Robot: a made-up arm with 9 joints. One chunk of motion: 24 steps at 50 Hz.
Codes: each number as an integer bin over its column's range. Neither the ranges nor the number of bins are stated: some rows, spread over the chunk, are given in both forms.
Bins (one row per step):
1: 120 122 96 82 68 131
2: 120 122 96 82 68 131
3: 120 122 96 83 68 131
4: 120 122 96 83 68 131
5: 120 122 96 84 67 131
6: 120 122 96 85 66 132
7: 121 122 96 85 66 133
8: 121 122 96 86 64 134
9: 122 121 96 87 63 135
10: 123 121 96 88 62 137
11: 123 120 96 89 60 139
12: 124 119 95 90 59 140
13: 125 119 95 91 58 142
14: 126 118 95 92 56 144
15: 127 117 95 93 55 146
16: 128 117 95 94 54 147
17: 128 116 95 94 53 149
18: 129 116 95 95 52 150
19: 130 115 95 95 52 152
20: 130 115 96 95 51 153
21: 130 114 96 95 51 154
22: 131 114 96 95 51 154
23: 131 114 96 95 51 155
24: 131 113 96 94 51 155
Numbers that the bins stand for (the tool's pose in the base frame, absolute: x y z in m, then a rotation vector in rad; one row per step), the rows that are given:
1: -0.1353 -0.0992 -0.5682 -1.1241 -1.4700 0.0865
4: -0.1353 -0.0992 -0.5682 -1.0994 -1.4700 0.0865
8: -0.1173 -0.0992 -0.5682 -1.0253 -1.5688 0.1606
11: -0.0812 -0.1353 -0.5682 -0.9512 -1.6676 0.2841
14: -0.0271 -0.1714 -0.5863 -0.8771 -1.7665 0.4076
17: 0.0090 -0.2075 -0.5863 -0.8276 -1.8406 0.5312
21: 0.0451 -0.2435 -0.5682 -0.8029 -1.8900 0.6547
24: 0.0631 -0.2616 -0.5682 -0.8276 -1.8900 0.6794
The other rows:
2: -0.1353 -0.0992 -0.5682 -1.1241 -1.4700 0.0865
3: -0.1353 -0.0992 -0.5682 -1.0994 -1.4700 0.0865
5: -0.1353 -0.0992 -0.5682 -1.0747 -1.4947 0.0865
6: -0.1353 -0.0992 -0.5682 -1.0500 -1.5194 0.1112
7: -0.1173 -0.0992 -0.5682 -1.0500 -1.5194 0.1359
9: -0.0992 -0.1173 -0.5682 -1.0006 -1.5935 0.1853
10: -0.0812 -0.1173 -0.5682 -0.9759 -1.6182 0.2347
12: -0.0631 -0.1533 -0.5863 -0.9265 -1.6924 0.3088
13: -0.0451 -0.1533 -0.5863 -0.9018 -1.7171 0.3582
15: -0.0090 -0.1894 -0.5863 -0.8524 -1.7912 0.4571
16: 0.0090 -0.1894 -0.5863 -0.8276 -1.8159 0.4818
18: 0.0271 -0.2075 -0.5863 -0.8029 -1.8653 0.5559
19: 0.0451 -0.2255 -0.5863 -0.8029 -1.8653 0.6053
20: 0.0451 -0.2255 -0.5682 -0.8029 -1.8900 0.6300
22: 0.0631 -0.2435 -0.5682 -0.8029 -1.8900 0.6547
23: 0.0631 -0.2435 -0.5682 -0.8029 -1.8900 0.6794

